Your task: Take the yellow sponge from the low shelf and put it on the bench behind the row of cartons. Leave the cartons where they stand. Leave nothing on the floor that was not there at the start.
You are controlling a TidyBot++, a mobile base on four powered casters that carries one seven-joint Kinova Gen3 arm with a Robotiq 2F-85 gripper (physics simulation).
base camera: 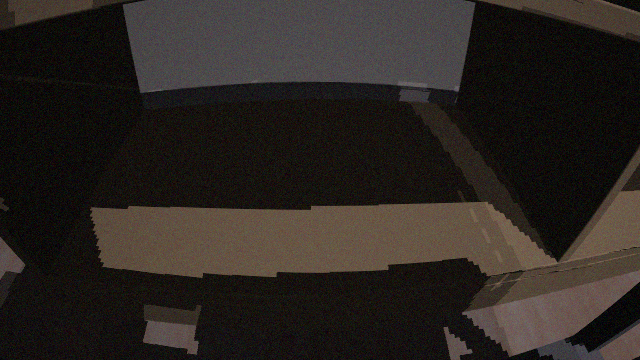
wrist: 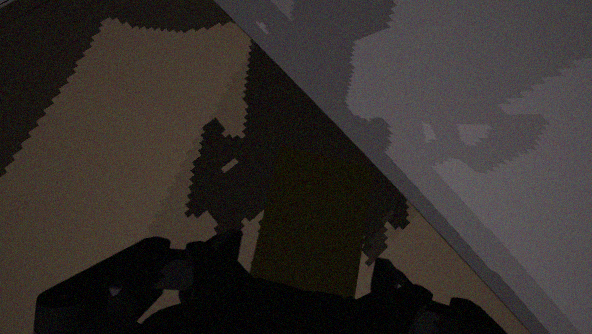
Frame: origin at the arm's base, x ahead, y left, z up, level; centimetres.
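Seen in the pictures: gripper, fingertip midpoint: (wrist: 305,259).
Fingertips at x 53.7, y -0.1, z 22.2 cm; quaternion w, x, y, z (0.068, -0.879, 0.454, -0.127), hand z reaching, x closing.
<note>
A point is followed by its place in that frame.
The yellow sponge (wrist: 312,215) @(x 55.1, y 2.1, z 27.5 cm) shows in the wrist view as a dark olive block in shadow on the tan shelf board (wrist: 130,115) @(x 51.7, y 15.3, z 21.3 cm). My gripper (wrist: 305,259) @(x 53.7, y -0.1, z 22.2 cm) is open, with one black fingertip on each side of the sponge's near part. Strips of lit board show between the sponge and both fingertips. The sponge's near end is hidden by the gripper's body. How high the fingertips are above the board is hard to tell. The gripper, the sponge, the cartons and the bench cannot be made out in the base camera view.
In the wrist view the board's edge runs diagonally, with a grey surface (wrist: 450,65) @(x 67.3, y 2.2, z 27.1 cm) beyond it in patchy shadow. In the base camera view a lit tan strip (base camera: 290,240) @(x 32.0, y 0.6, z -31.8 cm) crosses the dark middle, and a grey wall (base camera: 300,45) @(x 67.1, y -1.8, z -23.5 cm) stands at the back between dark sides.
</note>
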